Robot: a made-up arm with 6 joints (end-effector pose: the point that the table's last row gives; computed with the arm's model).
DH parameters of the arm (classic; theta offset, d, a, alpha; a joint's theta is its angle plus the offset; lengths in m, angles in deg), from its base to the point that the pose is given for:
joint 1: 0 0.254 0 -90
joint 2: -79.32 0 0.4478 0
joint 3: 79.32 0 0.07 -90
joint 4: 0 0.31 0 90
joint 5: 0 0 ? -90
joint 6: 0 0.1 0 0
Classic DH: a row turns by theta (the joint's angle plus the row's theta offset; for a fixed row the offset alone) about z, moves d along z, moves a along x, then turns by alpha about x.
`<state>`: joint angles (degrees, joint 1 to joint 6).
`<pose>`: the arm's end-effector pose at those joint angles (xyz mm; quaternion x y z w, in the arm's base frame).
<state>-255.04 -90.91 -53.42 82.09 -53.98 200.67</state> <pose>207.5 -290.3 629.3 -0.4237 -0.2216 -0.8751 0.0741</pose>
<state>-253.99 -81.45 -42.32 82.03 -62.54 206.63</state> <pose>182.9 -189.7 633.5 -0.4611 -0.3287 -0.8242 0.0035</pose>
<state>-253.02 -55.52 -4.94 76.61 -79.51 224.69</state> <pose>119.2 -15.4 531.1 0.3843 0.5460 0.6898 0.2799</pose>
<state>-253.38 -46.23 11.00 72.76 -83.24 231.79</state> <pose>109.6 -4.8 477.7 0.2914 0.6151 0.6344 0.3666</pose>
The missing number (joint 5, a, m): 0.078
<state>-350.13 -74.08 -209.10 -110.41 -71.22 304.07</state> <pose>-664.8 -1.7 365.8 -0.3558 -0.4994 -0.2832 0.7375</pose>
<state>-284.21 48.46 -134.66 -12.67 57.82 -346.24</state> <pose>209.1 787.3 483.1 -0.8082 -0.5257 -0.2469 0.0971</pose>
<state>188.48 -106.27 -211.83 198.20 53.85 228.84</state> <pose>648.7 107.7 -179.9 -0.4384 -0.8852 -0.0536 0.1465</pose>
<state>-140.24 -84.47 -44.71 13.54 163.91 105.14</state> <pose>191.1 127.7 504.7 0.4291 0.8508 0.2630 0.1513</pose>
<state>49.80 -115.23 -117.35 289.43 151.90 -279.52</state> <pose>-341.1 -573.0 273.6 -0.4507 0.7090 -0.1110 0.5309</pose>
